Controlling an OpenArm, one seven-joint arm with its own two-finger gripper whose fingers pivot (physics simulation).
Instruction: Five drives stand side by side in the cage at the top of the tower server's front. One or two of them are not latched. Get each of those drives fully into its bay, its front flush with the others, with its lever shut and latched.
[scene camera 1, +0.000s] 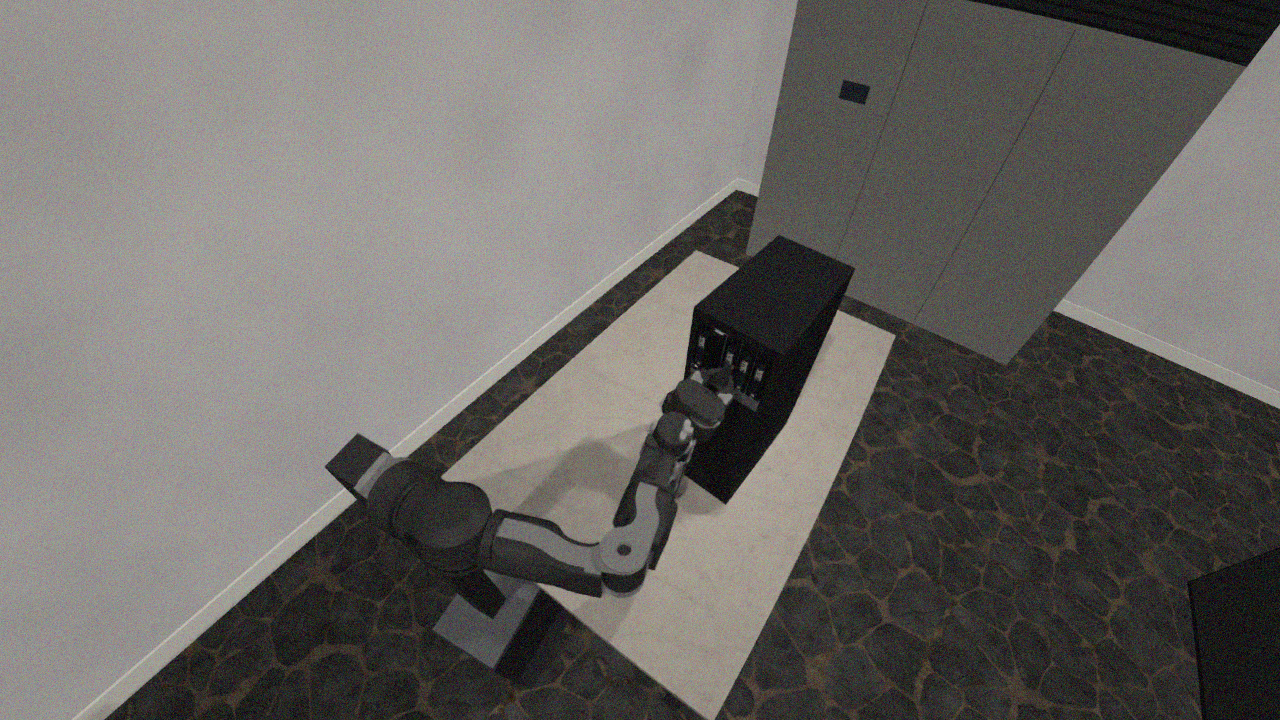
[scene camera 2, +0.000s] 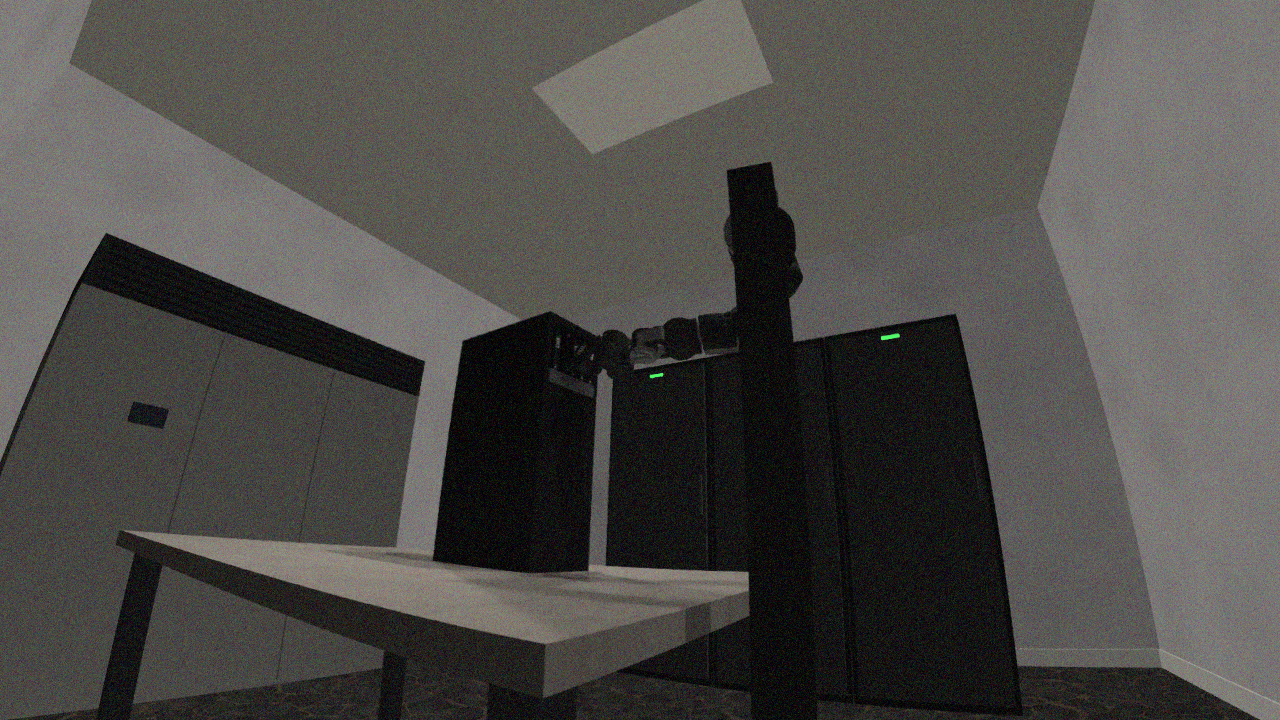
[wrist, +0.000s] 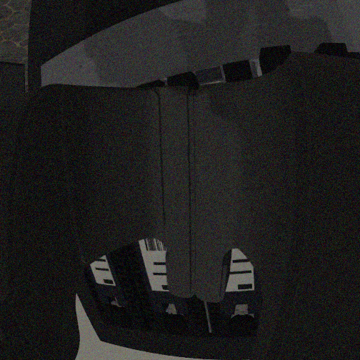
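The black tower server (scene camera 1: 774, 291) (scene camera 2: 501, 447) stands upright, its drive cage (scene camera 2: 572, 383) at the top of its front. Several drive fronts with pale labels show in scene camera 1, such as the leftmost drive (scene camera 1: 701, 342) and the rightmost drive (scene camera 1: 759, 373). The second from the left looks darker, with a pale mark near its top; its lever state is unclear. My gripper (scene camera 1: 726, 383) (wrist: 205, 195) is shut and empty, its tips close in front of the cage. In the wrist view a labelled drive (wrist: 241, 274) and another labelled drive (wrist: 154, 267) show beside the fingers, which hide part of the row.
The tower stands on a pale table (scene camera 1: 572, 394) (scene camera 2: 447, 595). A pale wall (scene camera 1: 358, 223) runs along the left in scene camera 1. A grey cabinet (scene camera 1: 913, 179) (scene camera 2: 187, 483) stands behind the tower. Black racks (scene camera 2: 913, 501) with green lights stand beyond the arm's post (scene camera 2: 776, 537).
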